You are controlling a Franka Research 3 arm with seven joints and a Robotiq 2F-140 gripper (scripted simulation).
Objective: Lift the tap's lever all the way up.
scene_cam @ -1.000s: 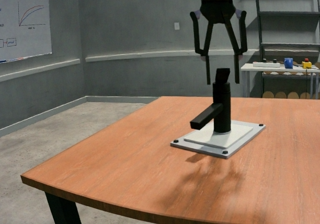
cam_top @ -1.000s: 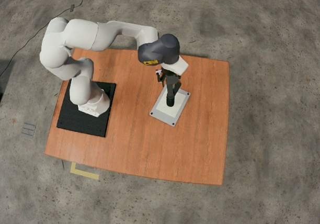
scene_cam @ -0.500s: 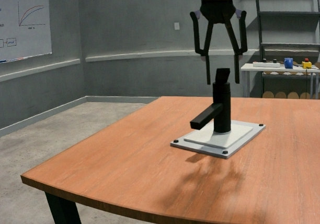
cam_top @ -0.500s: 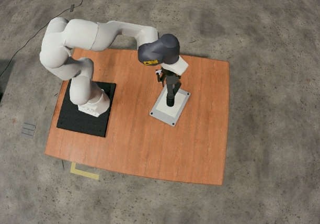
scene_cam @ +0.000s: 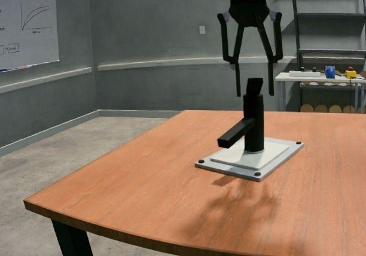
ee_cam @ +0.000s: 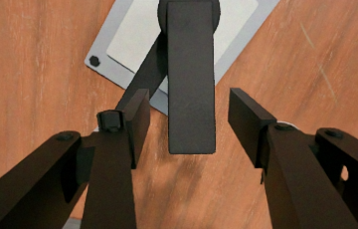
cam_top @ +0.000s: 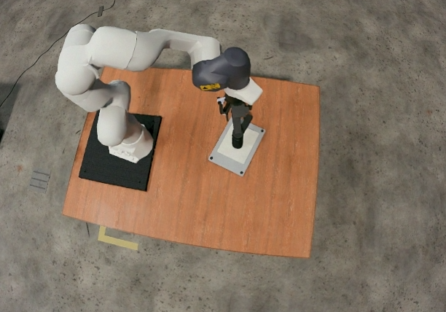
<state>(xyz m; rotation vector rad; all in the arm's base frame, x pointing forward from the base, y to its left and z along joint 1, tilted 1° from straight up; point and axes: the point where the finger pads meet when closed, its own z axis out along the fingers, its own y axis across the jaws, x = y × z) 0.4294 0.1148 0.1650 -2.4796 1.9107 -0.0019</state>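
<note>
My gripper is now 20 mm to the left of the lever, 20 mm above it and 10 mm short of it. From my hand the other things lie so: black tap (70 mm below, 40 mm to the right, 20 mm ahead).
</note>
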